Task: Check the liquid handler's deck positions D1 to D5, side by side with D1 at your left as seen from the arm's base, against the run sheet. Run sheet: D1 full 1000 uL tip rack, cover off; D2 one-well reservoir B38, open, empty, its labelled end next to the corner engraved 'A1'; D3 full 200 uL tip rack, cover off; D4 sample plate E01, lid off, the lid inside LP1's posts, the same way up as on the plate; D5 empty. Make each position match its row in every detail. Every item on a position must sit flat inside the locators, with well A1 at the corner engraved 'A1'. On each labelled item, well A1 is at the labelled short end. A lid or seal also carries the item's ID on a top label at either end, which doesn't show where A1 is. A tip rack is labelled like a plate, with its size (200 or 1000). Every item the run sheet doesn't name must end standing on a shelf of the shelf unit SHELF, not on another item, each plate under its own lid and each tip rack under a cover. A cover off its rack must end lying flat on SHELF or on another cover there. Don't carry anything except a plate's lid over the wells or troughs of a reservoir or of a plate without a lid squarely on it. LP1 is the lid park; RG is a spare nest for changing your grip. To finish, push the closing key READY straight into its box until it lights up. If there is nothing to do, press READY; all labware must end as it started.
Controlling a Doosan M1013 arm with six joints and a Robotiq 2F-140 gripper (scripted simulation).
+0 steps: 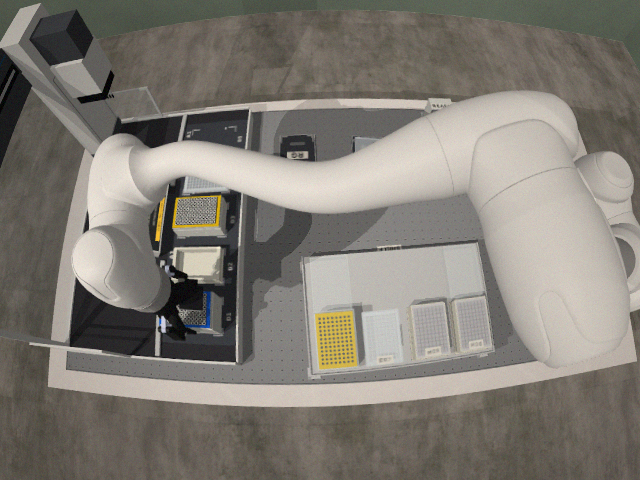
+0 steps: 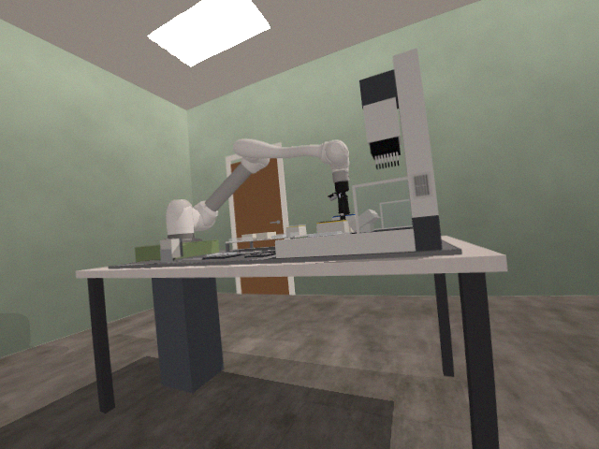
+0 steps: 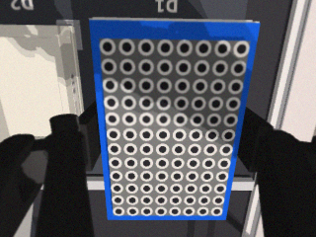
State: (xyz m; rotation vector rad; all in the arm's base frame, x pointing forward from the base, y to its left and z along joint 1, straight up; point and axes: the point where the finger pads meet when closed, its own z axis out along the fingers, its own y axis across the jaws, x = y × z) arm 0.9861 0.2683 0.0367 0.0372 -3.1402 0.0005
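The blue-rimmed tip rack is 10 mm to the right of my hand and 10 mm behind it. From my hand the other things lie so: yellow-rimmed tip rack (240 mm to the right, 20 mm below, 10 mm ahead); then white sample plate (370 mm to the right, 60 mm below, 10 mm ahead); then cream one-well reservoir (120 mm to the right, 60 mm below).
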